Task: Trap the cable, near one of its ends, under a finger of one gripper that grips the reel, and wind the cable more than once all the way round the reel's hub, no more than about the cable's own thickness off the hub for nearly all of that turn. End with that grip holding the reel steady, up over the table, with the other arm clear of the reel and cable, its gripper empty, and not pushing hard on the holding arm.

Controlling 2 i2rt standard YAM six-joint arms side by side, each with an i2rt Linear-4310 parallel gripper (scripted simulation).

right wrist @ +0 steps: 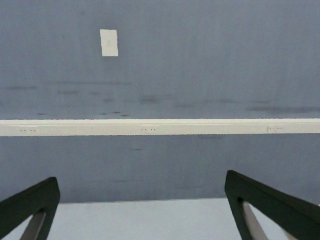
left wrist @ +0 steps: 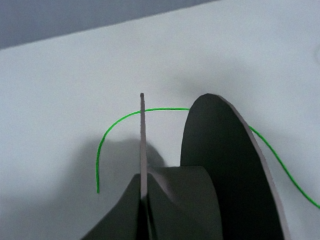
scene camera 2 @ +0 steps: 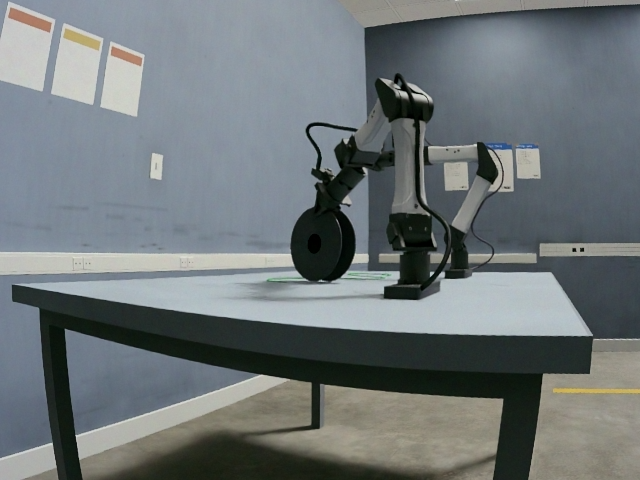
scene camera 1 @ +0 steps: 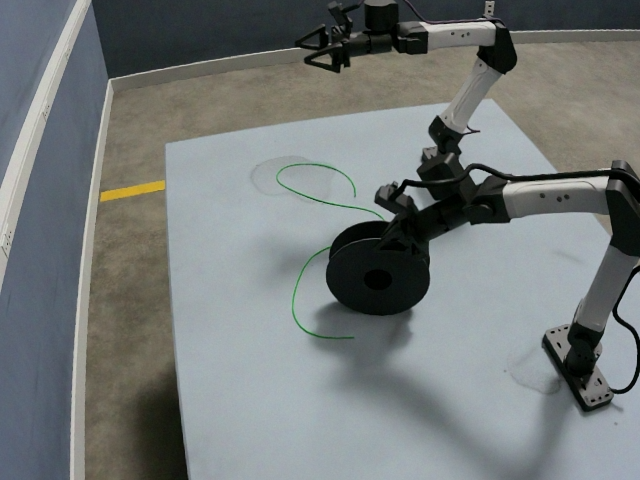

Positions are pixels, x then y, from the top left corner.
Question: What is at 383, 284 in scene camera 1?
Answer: A black reel.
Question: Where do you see a black reel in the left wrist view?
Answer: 223, 179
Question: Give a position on a black reel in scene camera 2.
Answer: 323, 248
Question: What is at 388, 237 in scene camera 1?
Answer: The left gripper.
